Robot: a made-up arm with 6 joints. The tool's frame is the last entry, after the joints.
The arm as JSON. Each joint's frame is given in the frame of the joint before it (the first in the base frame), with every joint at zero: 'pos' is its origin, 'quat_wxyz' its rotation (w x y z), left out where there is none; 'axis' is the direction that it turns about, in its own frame. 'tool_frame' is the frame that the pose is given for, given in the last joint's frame.
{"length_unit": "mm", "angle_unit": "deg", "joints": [
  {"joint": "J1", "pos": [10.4, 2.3, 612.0], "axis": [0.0, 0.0, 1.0]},
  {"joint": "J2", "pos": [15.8, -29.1, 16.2], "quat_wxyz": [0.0, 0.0, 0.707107, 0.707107], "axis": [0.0, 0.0, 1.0]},
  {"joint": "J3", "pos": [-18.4, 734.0, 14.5], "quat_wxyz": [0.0, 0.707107, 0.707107, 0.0], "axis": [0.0, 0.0, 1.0]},
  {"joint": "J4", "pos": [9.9, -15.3, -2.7], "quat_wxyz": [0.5, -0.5, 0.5, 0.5], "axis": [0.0, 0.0, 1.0]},
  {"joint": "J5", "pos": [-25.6, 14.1, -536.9], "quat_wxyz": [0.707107, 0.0, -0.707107, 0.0], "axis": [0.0, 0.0, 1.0]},
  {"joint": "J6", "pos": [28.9, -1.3, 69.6], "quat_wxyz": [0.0, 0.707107, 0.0, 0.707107], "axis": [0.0, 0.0, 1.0]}
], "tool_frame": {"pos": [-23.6, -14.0, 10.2], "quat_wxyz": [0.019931, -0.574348, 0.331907, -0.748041]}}
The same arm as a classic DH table. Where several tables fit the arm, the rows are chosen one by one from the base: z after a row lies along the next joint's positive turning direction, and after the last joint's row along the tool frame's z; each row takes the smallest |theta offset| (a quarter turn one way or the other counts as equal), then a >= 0, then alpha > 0; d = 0 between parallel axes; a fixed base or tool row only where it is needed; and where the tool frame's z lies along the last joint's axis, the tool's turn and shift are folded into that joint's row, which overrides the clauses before.
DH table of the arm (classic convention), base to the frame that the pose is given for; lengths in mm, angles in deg. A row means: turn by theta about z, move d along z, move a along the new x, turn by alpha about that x. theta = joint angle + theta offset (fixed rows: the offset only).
base (fixed): theta offset 12.47; d 0; a 10.7; alpha 0
J1: theta offset -12.47; d 628.2; a 15.8; alpha -90
J2: theta offset -88.56; d 0; a 734.2; alpha 180
J3: theta offset 1.44; d 11.9; a 9.9; alpha -90
J4: theta offset 0; d -552.2; a -14.1; alpha 90
J5: theta offset 0; d 95.2; a 1.3; alpha -90
J6: theta offset -28.5; d 40.8; a -23.6; alpha 83.11
tool (fixed): theta offset 121.55; d -14.2; a 0; alpha 0

